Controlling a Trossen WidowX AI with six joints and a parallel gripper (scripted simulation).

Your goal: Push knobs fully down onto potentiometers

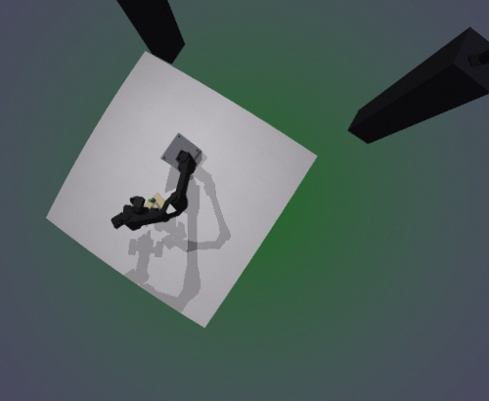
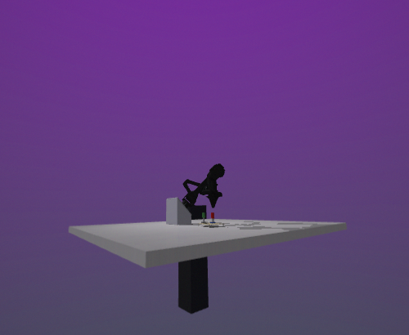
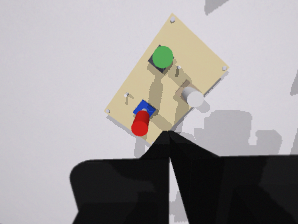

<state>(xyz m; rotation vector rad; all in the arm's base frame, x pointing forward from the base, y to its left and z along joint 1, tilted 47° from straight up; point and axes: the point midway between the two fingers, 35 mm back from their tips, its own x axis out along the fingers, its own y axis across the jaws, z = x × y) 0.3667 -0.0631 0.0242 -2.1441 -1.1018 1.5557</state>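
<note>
Right now my gripper tip is 50 mm above the red knob, 20 mm to the left of it and 20 mm short of it. From my gripper tip the other things lie so: white knob (60 mm below, 30 mm behind, 20 mm to the left).
</note>
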